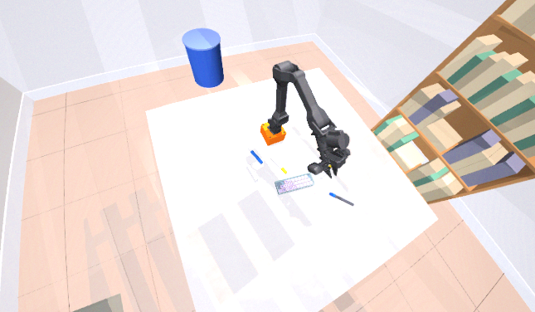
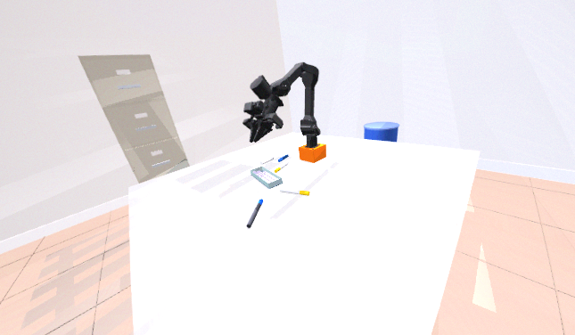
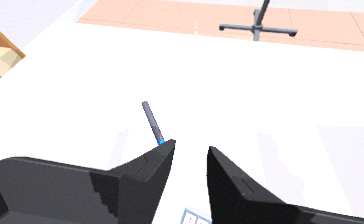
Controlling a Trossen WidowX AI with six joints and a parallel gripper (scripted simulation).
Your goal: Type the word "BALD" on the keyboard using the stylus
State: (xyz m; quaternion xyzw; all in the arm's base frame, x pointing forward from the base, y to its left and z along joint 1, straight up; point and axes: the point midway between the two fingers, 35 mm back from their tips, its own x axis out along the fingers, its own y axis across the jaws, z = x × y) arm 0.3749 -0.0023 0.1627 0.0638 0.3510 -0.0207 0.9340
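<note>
Right now my gripper tip is 360 mm past the blue stylus, 160 mm to the left of it and 210 mm above it. Round my gripper tip: white stick (260 mm behind, 230 mm to the right, 200 mm below); grey stylus tip (390 mm behind, 170 mm to the right, 210 mm below).
</note>
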